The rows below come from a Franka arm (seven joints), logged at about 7 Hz.
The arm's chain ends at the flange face. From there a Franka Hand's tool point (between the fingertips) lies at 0.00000 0.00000 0.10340 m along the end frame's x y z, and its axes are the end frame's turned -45 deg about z.
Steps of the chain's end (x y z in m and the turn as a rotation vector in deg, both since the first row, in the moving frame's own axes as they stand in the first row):
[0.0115 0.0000 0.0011 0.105 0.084 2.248]
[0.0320 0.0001 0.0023 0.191 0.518 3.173]
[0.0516 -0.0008 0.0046 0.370 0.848 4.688]
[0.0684 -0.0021 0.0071 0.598 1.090 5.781]
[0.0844 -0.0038 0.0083 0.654 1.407 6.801]
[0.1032 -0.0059 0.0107 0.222 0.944 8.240]
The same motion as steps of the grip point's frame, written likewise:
[0.0084 0.0081 0.0011 0.015 0.134 2.248]
[0.0234 0.0231 0.0023 -0.231 0.501 3.173]
[0.0386 0.0366 0.0046 -0.338 0.861 4.688]
[0.0520 0.0476 0.0071 -0.348 1.194 5.781]
[0.0649 0.0581 0.0083 -0.532 1.457 6.801]
[0.0786 0.0698 0.0107 -0.511 0.824 8.240]

